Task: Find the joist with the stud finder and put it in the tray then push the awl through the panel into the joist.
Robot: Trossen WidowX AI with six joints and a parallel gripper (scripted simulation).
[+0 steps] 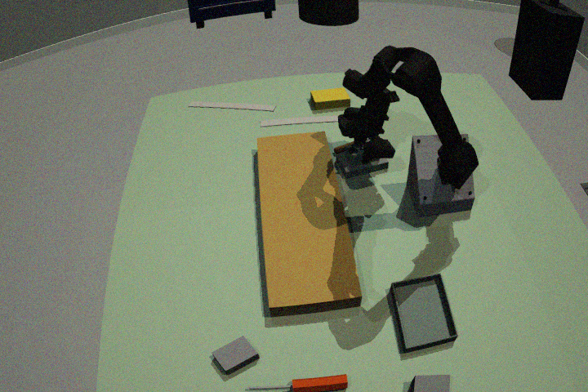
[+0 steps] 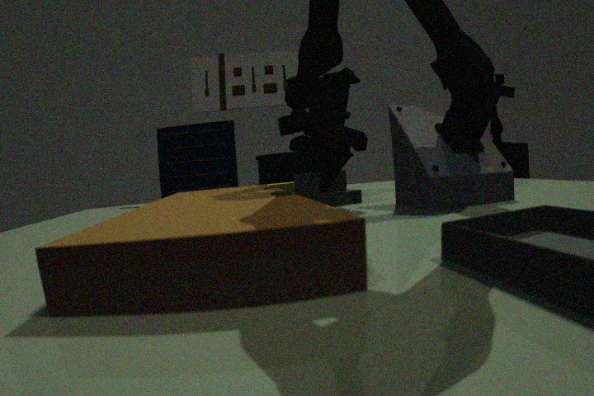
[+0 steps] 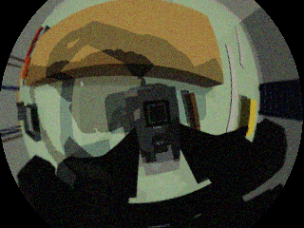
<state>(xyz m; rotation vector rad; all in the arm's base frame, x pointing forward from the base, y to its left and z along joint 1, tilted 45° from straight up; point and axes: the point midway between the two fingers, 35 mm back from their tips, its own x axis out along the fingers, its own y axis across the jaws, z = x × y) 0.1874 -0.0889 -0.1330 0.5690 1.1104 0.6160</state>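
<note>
The awl lies 2 cm behind my gripper tip, 8 cm to the right of it and 2 cm below it. From my gripper tip the other things lie so: stud finder (1 cm ahead, 2 cm above); yellow block (1 cm ahead, 31 cm to the right, 1 cm below); grey tray (4 cm behind, 47 cm to the left, 1 cm below).
</note>
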